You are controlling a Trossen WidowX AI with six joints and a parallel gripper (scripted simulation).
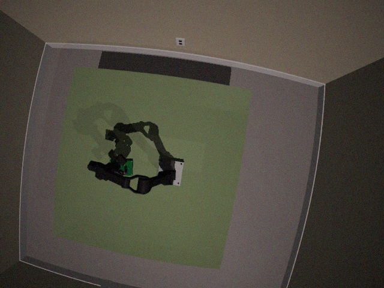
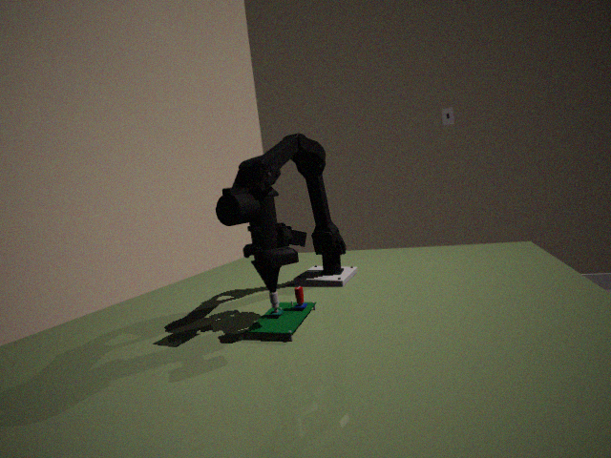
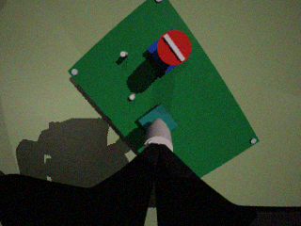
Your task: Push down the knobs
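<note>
The grey knob is 10 mm below my gripper tip. From my gripper tip the other things lie so: red knob 40 mm to the left, 40 mm behind, 20 mm below.
</note>
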